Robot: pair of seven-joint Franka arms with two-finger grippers.
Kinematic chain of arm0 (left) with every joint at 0, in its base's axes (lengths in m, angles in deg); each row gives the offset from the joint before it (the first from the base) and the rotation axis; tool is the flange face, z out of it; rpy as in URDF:
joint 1: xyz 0 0 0.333 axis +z
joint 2: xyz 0 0 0 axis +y
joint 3: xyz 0 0 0.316 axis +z
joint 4: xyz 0.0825 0 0 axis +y
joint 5: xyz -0.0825 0 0.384 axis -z
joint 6: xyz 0 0 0 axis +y
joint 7: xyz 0.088 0 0 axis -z
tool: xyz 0 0 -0.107 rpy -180 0 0
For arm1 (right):
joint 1: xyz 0 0 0.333 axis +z
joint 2: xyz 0 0 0 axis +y
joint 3: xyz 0 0 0.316 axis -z
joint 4: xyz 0.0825 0 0 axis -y
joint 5: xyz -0.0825 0 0.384 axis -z
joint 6: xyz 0 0 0 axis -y
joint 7: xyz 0.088 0 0 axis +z
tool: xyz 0 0 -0.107 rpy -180 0 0
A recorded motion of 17 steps. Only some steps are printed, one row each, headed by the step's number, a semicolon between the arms.
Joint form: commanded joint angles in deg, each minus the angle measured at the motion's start. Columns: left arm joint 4, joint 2, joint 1, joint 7, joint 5, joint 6, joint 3; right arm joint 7, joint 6, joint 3, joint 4, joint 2, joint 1, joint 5.
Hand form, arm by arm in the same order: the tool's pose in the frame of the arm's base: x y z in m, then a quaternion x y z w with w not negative. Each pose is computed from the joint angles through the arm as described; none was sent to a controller.
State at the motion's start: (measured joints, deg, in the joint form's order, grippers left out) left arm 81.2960 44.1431 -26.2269 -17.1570 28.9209 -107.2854 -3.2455; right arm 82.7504 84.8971 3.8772 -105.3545 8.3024 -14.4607 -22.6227
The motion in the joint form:
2: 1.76 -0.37 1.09 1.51 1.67 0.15 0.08; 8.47 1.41 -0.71 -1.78 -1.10 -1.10 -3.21
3: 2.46 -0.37 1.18 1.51 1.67 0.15 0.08; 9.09 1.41 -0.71 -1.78 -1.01 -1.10 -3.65
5: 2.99 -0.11 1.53 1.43 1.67 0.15 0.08; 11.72 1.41 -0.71 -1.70 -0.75 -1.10 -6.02
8: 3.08 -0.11 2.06 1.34 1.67 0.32 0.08; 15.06 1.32 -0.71 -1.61 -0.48 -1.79 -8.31
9: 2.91 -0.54 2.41 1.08 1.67 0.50 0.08; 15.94 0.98 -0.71 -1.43 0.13 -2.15 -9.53
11: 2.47 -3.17 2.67 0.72 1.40 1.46 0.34; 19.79 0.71 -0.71 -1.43 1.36 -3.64 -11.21
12: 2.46 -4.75 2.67 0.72 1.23 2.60 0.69; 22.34 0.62 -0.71 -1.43 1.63 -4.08 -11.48
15: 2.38 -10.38 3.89 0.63 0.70 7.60 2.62; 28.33 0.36 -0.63 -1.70 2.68 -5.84 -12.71
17: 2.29 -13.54 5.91 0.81 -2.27 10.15 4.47; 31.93 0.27 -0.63 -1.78 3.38 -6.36 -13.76
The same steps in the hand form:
2: 0.5910 -0.3553 0.2202 0.95272 0.01879 -0.24816 0.17432; 0.5249 -0.1253 0.4273 -0.78734 -0.52683 -0.04199 0.31746
3: 0.5884 -0.3529 0.2152 0.95184 0.02096 -0.25317 0.17167; 0.5254 -0.1246 0.4268 -0.78418 -0.52980 -0.04637 0.31971
5: 0.5875 -0.3480 0.2083 0.95070 0.02619 -0.25860 0.16917; 0.5283 -0.1212 0.4268 -0.77031 -0.54140 -0.06990 0.32958
8: 0.5899 -0.3424 0.2076 0.95012 0.03117 -0.25998 0.16946; 0.5295 -0.1243 0.4269 -0.75573 -0.55275 -0.09705 0.33753
9: 0.5932 -0.3395 0.2138 0.95048 0.03454 -0.25683 0.17155; 0.5309 -0.1258 0.4234 -0.75125 -0.55179 -0.10627 0.34620
11: 0.6001 -0.3369 0.2474 0.95379 0.03163 -0.24019 0.17777; 0.5304 -0.1374 0.4133 -0.73768 -0.55871 -0.12841 0.35662
12: 0.6011 -0.3345 0.2653 0.95485 0.02757 -0.23577 0.17866; 0.5298 -0.1411 0.4109 -0.72682 -0.57058 -0.13826 0.35646
15: 0.6089 -0.3053 0.3282 0.95747 0.02810 -0.22331 0.18053; 0.5262 -0.1561 0.4002 -0.70437 -0.58855 -0.16598 0.36045
17: 0.6210 -0.2626 0.3616 0.96481 0.03846 -0.20326 0.16231; 0.5263 -0.1595 0.3940 -0.68766 -0.60141 -0.18403 0.36271

